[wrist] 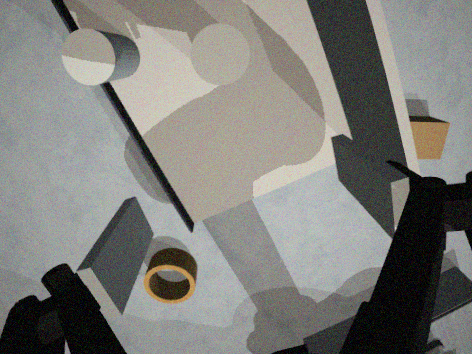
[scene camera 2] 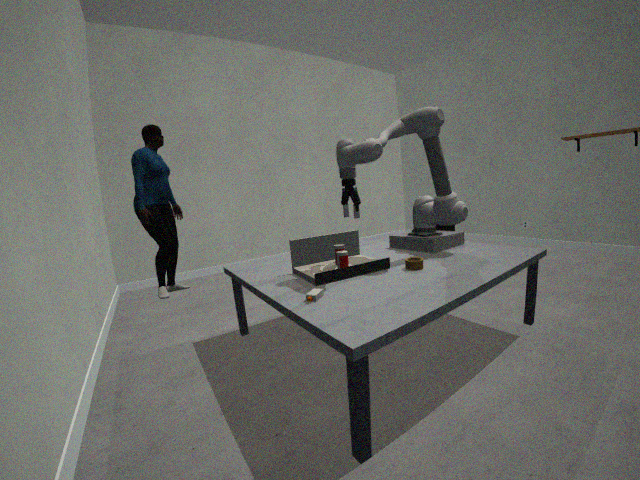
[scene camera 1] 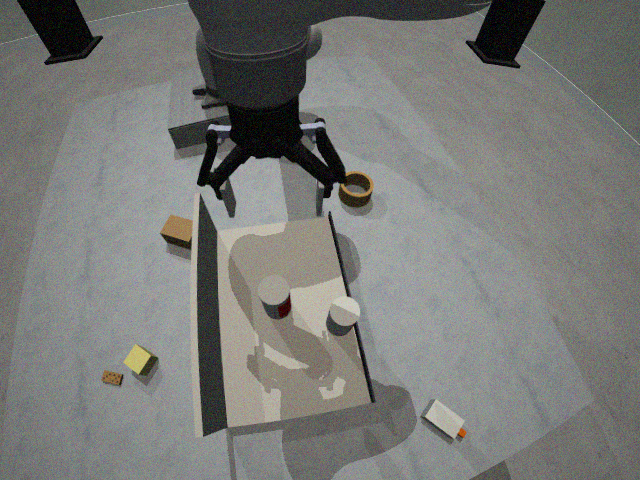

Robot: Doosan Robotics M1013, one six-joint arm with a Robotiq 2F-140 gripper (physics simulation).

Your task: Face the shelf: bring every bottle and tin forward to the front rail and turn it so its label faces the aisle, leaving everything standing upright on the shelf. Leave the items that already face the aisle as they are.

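Frame: origin at the arm's base, x ahead, y up, z right, level; centimetres.
Where they show: gripper, fingertip midpoint: [wrist: 237, 188] [scene camera 2: 351, 217] [scene camera 1: 275, 209]; arm's base, origin of the base link: [scene camera 2: 424, 234].
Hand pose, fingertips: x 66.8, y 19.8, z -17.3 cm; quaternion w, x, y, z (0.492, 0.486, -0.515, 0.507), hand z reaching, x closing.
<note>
Things, the pixels of their top centre, and the offset from my fingertips. "spot": a spot on its surface instead.
- shelf, surface spot: [wrist: 230, 130] spot: dy -25.4, dx -2.3, dz -0.8 cm
- black front rail, middle of its top: [wrist: 112, 103] [scene camera 1: 350, 295] [scene camera 2: 354, 265] dy -22.9, dx +7.4, dz -14.3 cm
- second tin, middle of its top: [wrist: 220, 55] [scene camera 1: 273, 289] [scene camera 2: 339, 245] dy -14.5, dx +8.0, dz +1.6 cm
- brown ring, middle of its top: [wrist: 169, 285] [scene camera 1: 357, 183] [scene camera 2: 414, 259] dy -23.9, dx -25.2, dz -21.2 cm
- brown block, middle of its top: [wrist: 420, 141] [scene camera 1: 179, 227] dy -23.9, dx -13.4, dz +26.6 cm
- yellow block, middle of its top: [scene camera 1: 136, 358] dy -25.1, dx +18.9, dz +33.1 cm
- speckled piece, middle of its top: [scene camera 1: 111, 377] dy -28.1, dx +22.7, dz +40.7 cm
- white box, middle of its top: [scene camera 1: 448, 421] [scene camera 2: 313, 292] dy -26.1, dx +36.7, dz -32.4 cm
The shelf [scene camera 1: 310, 248] [wrist: 230, 130] has a tall back panel and a black front rail [scene camera 1: 338, 253] [scene camera 2: 356, 270] [wrist: 145, 150]. One tin [scene camera 1: 342, 317] [scene camera 2: 343, 259] [wrist: 90, 57] stands upright at the front rail; in scene camera 2 its red label shows on the aisle side. A second tin [scene camera 1: 274, 297] [scene camera 2: 339, 248] [wrist: 220, 55] stands upright farther back, nearer the middle of the shelf's depth. A red patch shows low on its side in scene camera 1; its aisle side is partly hidden in scene camera 2. My gripper [scene camera 1: 275, 206] [scene camera 2: 351, 212] [wrist: 237, 188] is open and empty, above the shelf's robot-side end, away from both tins.
A brown ring [scene camera 1: 356, 189] [scene camera 2: 414, 264] [wrist: 171, 280] lies beyond the rail side. A brown block [scene camera 1: 176, 230] [wrist: 430, 140], a yellow block [scene camera 1: 138, 359] and a speckled piece [scene camera 1: 112, 377] lie behind the back panel. A white box [scene camera 1: 443, 417] [scene camera 2: 315, 293] lies in front. A person [scene camera 2: 154, 175] stands beyond the table.
</note>
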